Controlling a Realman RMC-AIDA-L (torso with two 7-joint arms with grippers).
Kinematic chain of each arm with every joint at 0, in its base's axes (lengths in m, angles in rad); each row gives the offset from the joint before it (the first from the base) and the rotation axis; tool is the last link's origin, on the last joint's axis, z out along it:
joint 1: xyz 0 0 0.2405 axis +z
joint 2: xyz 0 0 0 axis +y
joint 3: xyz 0 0 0.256 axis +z
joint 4: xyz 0 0 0 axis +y
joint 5: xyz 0 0 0.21 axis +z
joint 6: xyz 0 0 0 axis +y
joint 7: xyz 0 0 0.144 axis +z
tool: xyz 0 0 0
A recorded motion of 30 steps. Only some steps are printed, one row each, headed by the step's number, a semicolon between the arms.
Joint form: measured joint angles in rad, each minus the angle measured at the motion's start. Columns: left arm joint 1, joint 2, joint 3, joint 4, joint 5, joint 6, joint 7; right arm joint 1, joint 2, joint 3, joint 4, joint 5, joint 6, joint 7.
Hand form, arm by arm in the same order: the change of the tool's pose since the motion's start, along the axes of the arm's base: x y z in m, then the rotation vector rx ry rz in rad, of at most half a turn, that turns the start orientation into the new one. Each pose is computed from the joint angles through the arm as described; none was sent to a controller.
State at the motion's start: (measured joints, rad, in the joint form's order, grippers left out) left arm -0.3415 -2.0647 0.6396 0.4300 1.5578 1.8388 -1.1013; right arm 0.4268 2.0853 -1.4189 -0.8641 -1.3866 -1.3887 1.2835
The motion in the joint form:
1: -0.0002 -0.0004 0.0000 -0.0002 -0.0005 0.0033 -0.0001; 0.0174 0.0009 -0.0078 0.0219 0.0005 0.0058 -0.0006
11: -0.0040 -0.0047 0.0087 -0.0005 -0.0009 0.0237 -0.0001; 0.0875 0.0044 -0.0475 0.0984 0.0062 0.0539 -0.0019
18: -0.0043 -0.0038 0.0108 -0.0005 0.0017 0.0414 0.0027; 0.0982 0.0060 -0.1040 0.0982 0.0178 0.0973 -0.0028
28: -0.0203 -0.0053 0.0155 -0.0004 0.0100 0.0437 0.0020; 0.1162 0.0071 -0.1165 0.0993 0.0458 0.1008 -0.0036
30: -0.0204 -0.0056 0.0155 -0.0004 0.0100 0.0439 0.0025; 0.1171 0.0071 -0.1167 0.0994 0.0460 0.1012 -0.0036
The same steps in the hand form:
1: 0.0004 -0.0003 0.0000 -0.0005 -0.0025 -0.0028; -0.0014 0.0013 -0.0042 -0.0129 -0.0052 -0.0008
11: 0.0047 -0.0021 -0.0018 -0.0130 -0.0145 -0.0277; -0.0084 0.0089 -0.0210 -0.0456 -0.0390 -0.0057
18: 0.0062 -0.0041 -0.0014 -0.0180 -0.0192 -0.0456; -0.0127 0.0080 -0.0311 -0.0530 -0.0675 0.0058
28: 0.0110 -0.0009 -0.0034 -0.0304 -0.0159 -0.0665; -0.0216 0.0104 -0.0316 -0.0543 -0.0482 0.0191
30: 0.0111 -0.0010 -0.0034 -0.0301 -0.0161 -0.0670; -0.0218 0.0106 -0.0317 -0.0541 -0.0483 0.0197

